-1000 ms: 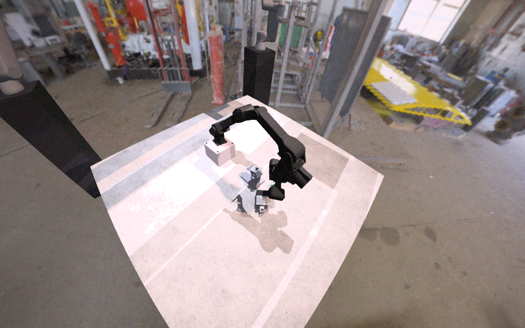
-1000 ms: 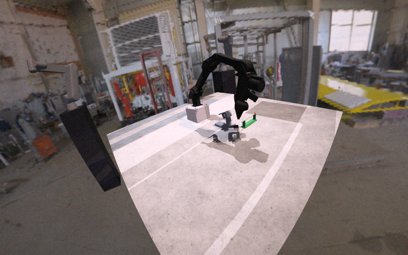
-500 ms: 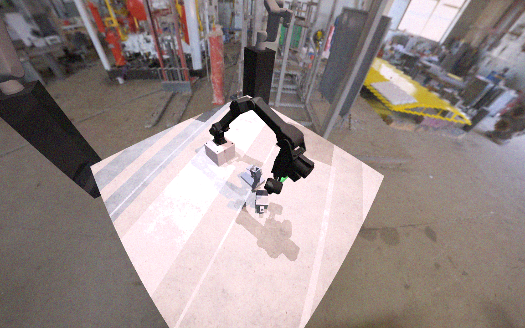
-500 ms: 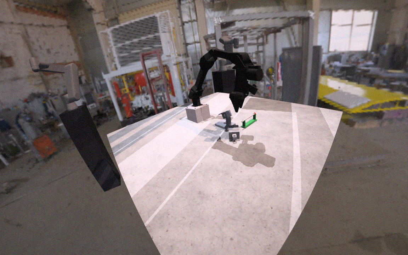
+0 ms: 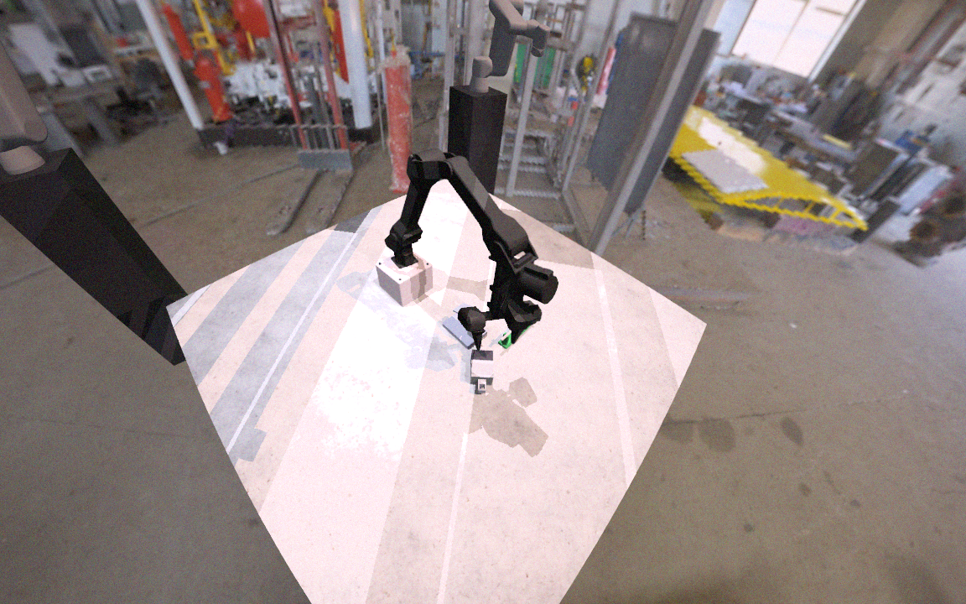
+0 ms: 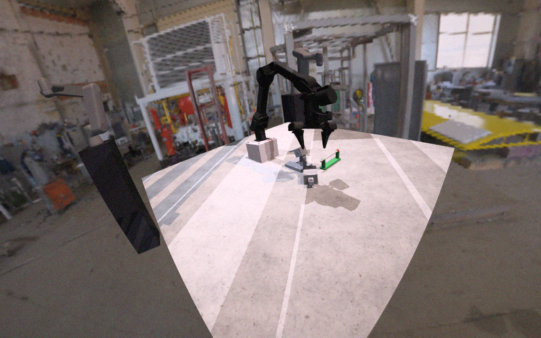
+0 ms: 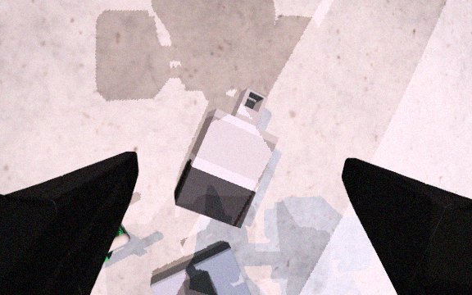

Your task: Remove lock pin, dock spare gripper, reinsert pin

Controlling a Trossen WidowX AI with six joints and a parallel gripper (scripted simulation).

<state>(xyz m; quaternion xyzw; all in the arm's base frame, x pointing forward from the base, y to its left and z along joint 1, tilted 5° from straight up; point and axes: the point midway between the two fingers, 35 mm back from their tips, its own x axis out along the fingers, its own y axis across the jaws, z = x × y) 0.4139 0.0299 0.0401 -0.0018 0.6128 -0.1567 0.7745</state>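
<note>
My gripper tip is 10 mm past the spare gripper, 20 mm to the left of it and 120 mm above it. Round my gripper tip: socket (150 mm behind, 30 mm to the left, 90 mm below); then green stand (70 mm behind, 160 mm to the left, 120 mm below).
</note>
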